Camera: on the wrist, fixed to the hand. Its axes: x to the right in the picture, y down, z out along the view.
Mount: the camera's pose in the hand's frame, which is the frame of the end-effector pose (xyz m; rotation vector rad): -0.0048 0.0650 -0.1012 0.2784 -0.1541 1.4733
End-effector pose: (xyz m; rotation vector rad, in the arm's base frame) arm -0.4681 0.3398 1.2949 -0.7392 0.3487 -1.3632
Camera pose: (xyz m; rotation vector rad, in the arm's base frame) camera -0.4834 0.3187 1.1774 -0.1848 0.4234 0.0517
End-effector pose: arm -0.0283 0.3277 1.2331 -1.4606 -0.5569 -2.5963
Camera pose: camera -0.0894 0.2299 1.1985 -1.1910 0.1721 -1.1985
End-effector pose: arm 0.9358 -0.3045 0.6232 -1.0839 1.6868 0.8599
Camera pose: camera 0.8435 -0.3690 0.6657 0.6134 2.2473 1.4149
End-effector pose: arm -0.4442 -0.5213 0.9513 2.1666 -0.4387 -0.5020
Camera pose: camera -0.4068 -0.4896 1.0612 1.4541 -2.0013 0.2590
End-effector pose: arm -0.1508 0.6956 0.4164 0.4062 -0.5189 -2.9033
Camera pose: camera -0.1093 0.6045 0.3496 -0.1675 -0.7770 -1.4395
